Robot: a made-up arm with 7 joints.
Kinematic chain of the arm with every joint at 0, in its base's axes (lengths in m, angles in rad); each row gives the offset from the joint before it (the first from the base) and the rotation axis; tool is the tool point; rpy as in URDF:
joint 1: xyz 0 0 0.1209 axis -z
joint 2: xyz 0 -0.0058 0.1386 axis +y
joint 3: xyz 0 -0.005 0.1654 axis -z
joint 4: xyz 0 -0.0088 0.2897 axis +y
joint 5: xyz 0 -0.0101 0.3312 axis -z
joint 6: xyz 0 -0.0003 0.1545 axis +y
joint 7: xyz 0 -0.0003 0.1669 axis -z
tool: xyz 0 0 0 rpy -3.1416 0 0
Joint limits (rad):
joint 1: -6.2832..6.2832
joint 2: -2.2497..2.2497
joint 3: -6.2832..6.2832
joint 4: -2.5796..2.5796
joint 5: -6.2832..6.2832
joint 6: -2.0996..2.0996
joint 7: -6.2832..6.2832
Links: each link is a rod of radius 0.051 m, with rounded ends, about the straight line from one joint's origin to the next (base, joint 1, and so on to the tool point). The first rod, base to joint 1, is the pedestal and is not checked.
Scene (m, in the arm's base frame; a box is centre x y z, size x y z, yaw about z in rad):
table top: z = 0
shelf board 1: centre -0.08 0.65 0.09 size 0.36 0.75 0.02 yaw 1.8
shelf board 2: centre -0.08 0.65 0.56 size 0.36 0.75 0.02 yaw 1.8
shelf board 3: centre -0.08 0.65 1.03 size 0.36 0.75 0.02 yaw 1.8
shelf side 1: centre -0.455 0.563 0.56 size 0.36 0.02 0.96 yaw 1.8
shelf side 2: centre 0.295 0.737 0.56 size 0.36 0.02 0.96 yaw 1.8
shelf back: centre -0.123 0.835 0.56 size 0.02 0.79 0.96 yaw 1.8
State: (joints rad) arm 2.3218 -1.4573 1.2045 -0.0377 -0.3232 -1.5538 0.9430
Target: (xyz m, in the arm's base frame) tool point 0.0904 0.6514 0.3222
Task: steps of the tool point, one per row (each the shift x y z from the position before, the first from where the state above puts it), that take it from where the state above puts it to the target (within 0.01 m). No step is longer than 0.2 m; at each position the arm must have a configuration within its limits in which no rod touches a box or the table.
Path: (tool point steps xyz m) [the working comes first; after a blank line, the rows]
Joints at the target: 2.4402 -1.5036 1.2347 1.7457 -0.7097 -2.0996 0.9430
Straight joint move there: touches shelf side 2.

1: -0.0278 0.0369 0.0071
2: -0.0236 0.0044 0.0454
3: -0.0156 -0.0360 0.0721
4: -0.0114 -0.0801 0.0813
5: -0.0171 -0.1204 0.0721
6: -0.0350 -0.1476 0.0468
7: -0.1366 0.0638 0.0268
8: -0.1320 0.0515 -0.0431
9: -0.1080 0.0172 -0.0979
10: -0.0738 -0.0334 -0.1241
11: -0.0062 0.1020 0.0144
12: -0.0227 0.0988 -0.0009
13: -0.0389 0.0900 -0.0135

